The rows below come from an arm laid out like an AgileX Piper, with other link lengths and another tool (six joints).
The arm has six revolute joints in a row. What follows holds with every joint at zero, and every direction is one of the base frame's.
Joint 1 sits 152.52 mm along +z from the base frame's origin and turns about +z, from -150 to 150 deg.
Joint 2 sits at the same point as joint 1 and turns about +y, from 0 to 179.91 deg.
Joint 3 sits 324.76 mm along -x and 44.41 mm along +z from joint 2 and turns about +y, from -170 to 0 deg.
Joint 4 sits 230.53 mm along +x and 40.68 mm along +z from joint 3 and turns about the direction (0.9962, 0, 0.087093), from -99.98 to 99.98 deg.
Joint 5 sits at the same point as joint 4 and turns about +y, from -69.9 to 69.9 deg.
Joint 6 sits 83.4 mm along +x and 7.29 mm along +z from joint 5 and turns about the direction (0.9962, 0, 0.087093), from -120 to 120 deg.
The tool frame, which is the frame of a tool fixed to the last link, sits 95.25 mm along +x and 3 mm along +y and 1.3 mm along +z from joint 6; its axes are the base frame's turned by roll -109.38, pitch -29.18 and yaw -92.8 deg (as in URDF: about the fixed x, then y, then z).
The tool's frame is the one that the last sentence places.
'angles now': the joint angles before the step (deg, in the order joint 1, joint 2, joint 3, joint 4, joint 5, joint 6). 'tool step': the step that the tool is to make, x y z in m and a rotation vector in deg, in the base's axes. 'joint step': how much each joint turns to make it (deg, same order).
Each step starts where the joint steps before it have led.
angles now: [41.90 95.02 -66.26 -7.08 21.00 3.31]
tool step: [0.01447 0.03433 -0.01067 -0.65 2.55 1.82]
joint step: [1.59 6.83 -8.16 3.53 3.56 -2.67]
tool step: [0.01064 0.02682 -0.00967 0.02 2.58 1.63]
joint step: [0.72 5.47 -6.98 4.56 3.32 -3.59]
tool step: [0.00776 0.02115 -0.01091 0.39 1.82 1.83]
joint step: [0.36 4.41 -5.03 4.27 1.75 -3.81]
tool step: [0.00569 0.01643 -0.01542 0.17 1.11 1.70]
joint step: [0.32 3.79 -3.01 3.18 0.09 -3.25]
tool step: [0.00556 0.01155 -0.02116 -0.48 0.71 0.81]
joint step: [0.32 3.60 -1.60 1.20 -1.06 -1.42]
